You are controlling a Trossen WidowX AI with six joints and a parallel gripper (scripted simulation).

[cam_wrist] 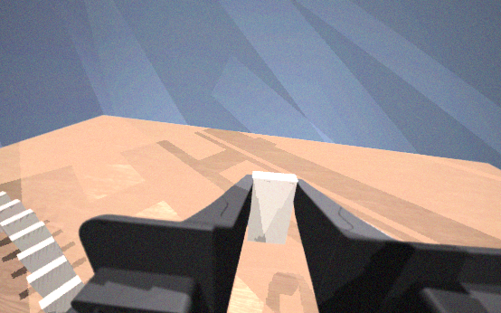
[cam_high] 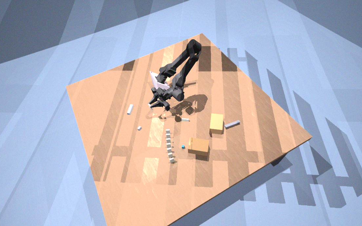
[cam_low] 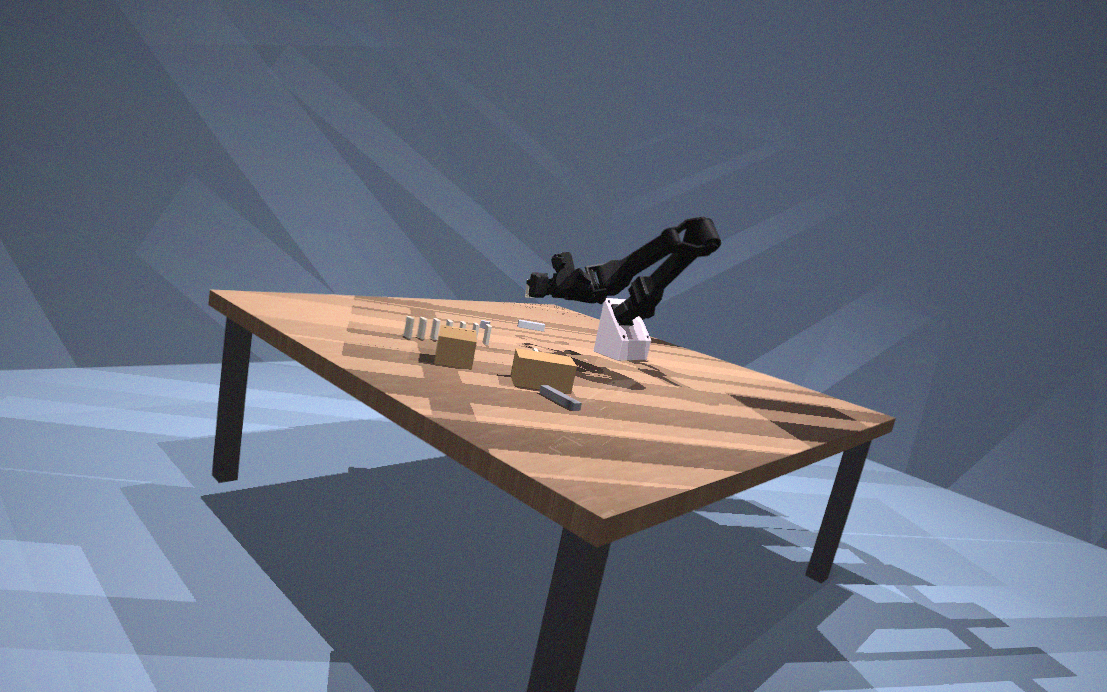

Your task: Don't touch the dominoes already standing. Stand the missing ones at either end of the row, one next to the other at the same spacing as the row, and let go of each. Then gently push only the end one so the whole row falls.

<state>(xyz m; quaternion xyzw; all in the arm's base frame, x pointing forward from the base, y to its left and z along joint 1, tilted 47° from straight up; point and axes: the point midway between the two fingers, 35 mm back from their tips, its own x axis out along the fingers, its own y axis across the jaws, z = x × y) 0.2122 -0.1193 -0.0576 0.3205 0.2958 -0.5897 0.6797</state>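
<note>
Right now the grey cube is 15 cm below my gripper tip, 11 cm to the right of it and 3 cm ahead of it. The rest, counted from my gripper tip: teal cube (30 cm ahead, 15 cm below, 9 cm to the left).
</note>
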